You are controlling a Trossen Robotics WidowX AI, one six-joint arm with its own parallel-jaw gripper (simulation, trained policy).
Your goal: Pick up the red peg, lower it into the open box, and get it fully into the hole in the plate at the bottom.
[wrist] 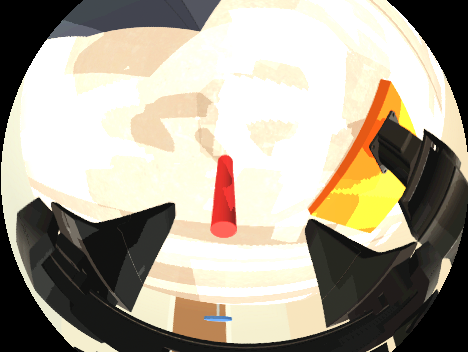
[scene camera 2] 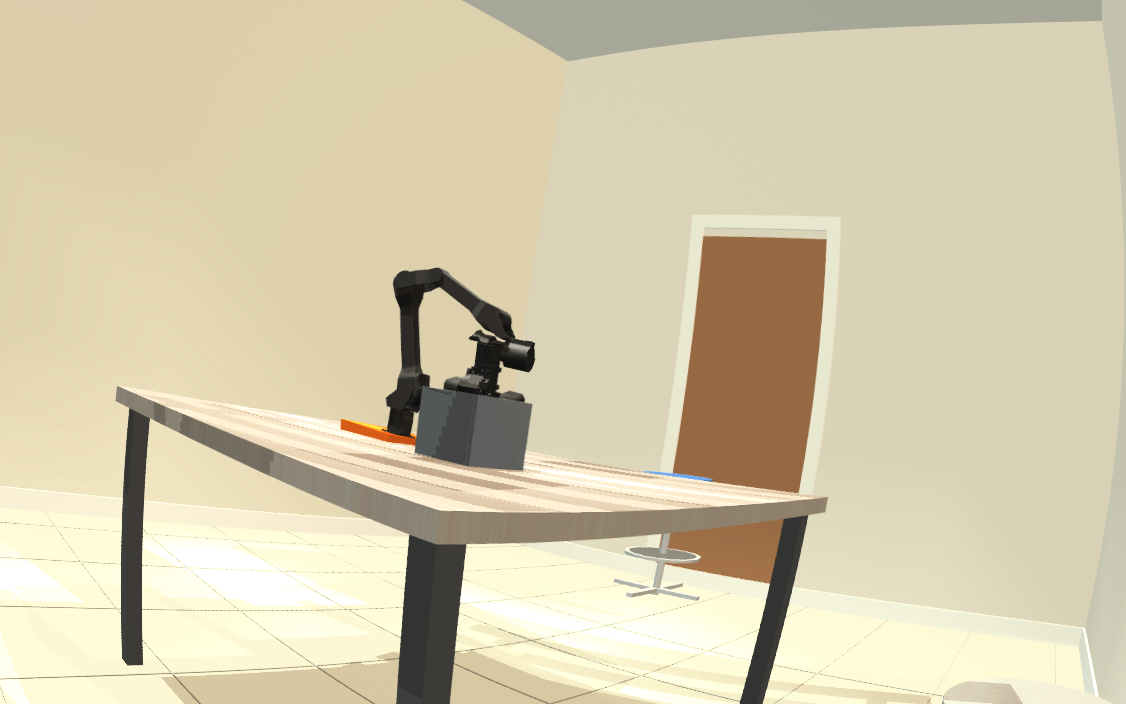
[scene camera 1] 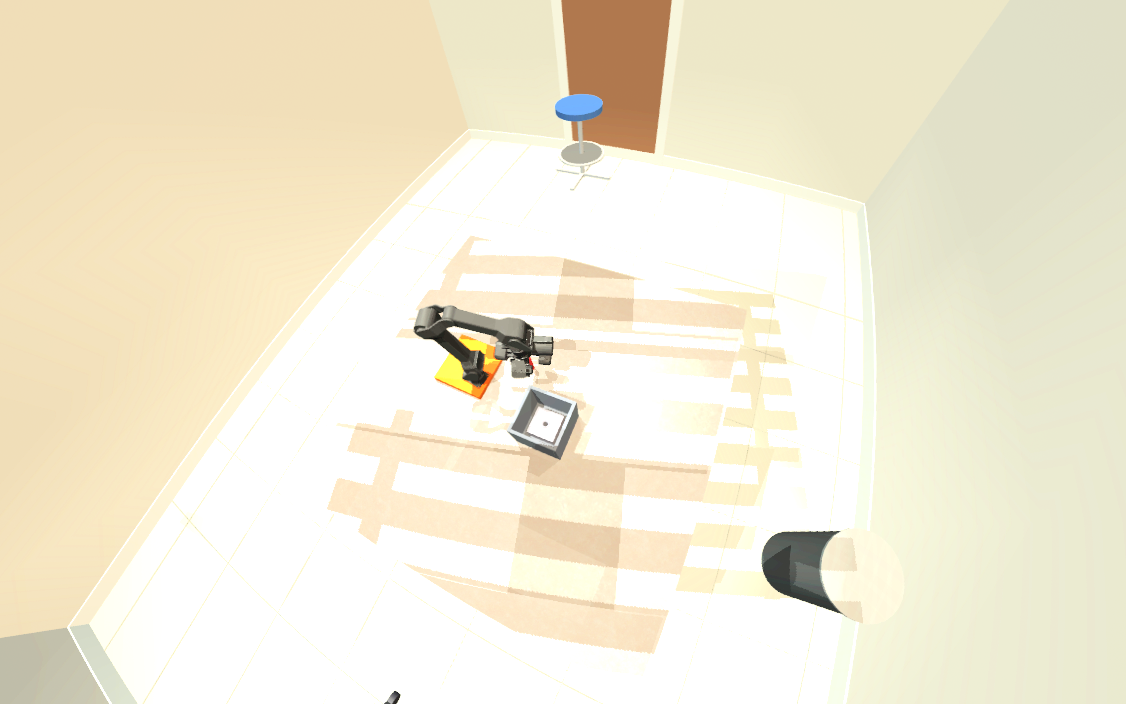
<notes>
The pictures show: the gripper, a grey box and a red peg.
The gripper also shows in the wrist view.
</notes>
